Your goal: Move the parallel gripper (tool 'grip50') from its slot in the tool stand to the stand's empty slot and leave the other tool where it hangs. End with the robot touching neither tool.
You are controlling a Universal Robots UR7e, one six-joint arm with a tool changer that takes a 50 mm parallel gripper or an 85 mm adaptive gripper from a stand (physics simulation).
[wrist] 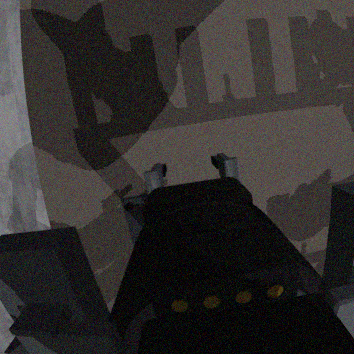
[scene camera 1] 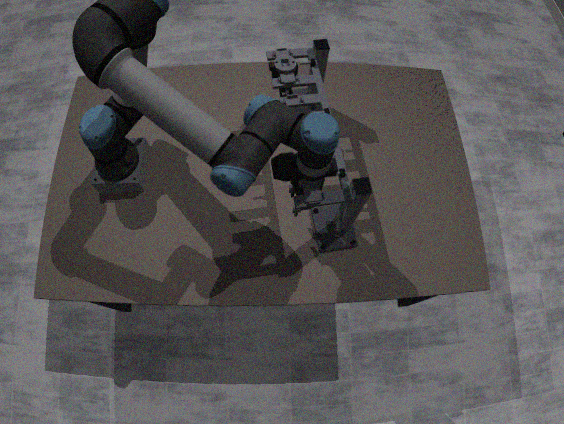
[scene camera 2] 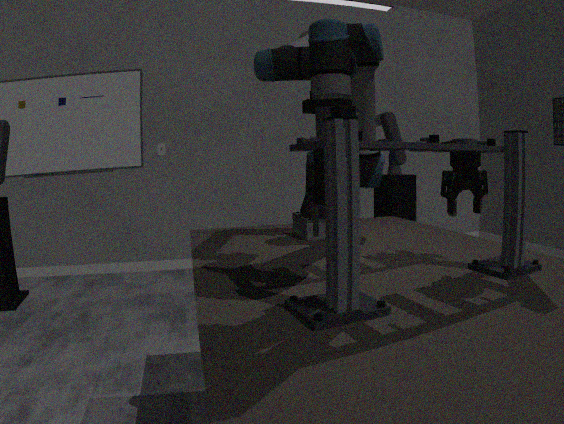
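Seen in the pictures: arm's base at its link origin: [scene camera 1: 117, 160] [scene camera 2: 321, 215].
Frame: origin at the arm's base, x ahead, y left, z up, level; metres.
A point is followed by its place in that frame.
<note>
The parallel gripper, my gripper [wrist: 191, 167], is on the arm's wrist; its two fingertips stand apart with nothing between them. In the wrist view, dark parts of the stand show left and right of it. In scene camera 1 it is mostly hidden under the wrist, at the near end of the tool stand [scene camera 1: 362, 186] @[z 0.250, x 0.678, y -0.312 m] [scene camera 2: 342, 215] @[z 0.101, x 0.698, y -0.321 m]. In scene camera 2 the near post hides much of it; its upper plate looks about level with the stand's rail. Whether it rests in the slot cannot be told. The adaptive gripper [scene camera 1: 285, 64] [scene camera 2: 465, 167] hangs in the far-end slot, apart from the arm.
The stand's far post [scene camera 1: 321, 55] @[z 0.211, x 0.682, y 0.139 m] [scene camera 2: 514, 200] @[z 0.098, x 0.691, y 0.130 m] rises beside the adaptive gripper. The long rail [scene camera 2: 415, 146] @[z 0.208, x 0.659, y -0.141 m] joins the posts. The near post's base plate [scene camera 2: 312, 317] @[z -0.054, x 0.692, y -0.371 m] is bolted to the table [scene camera 1: 425, 200] @[z -0.066, x 0.990, y -0.267 m]. The arm's base [scene camera 1: 117, 172] @[z 0.042, x 0.017, y -0.066 m] is at the table's left.
</note>
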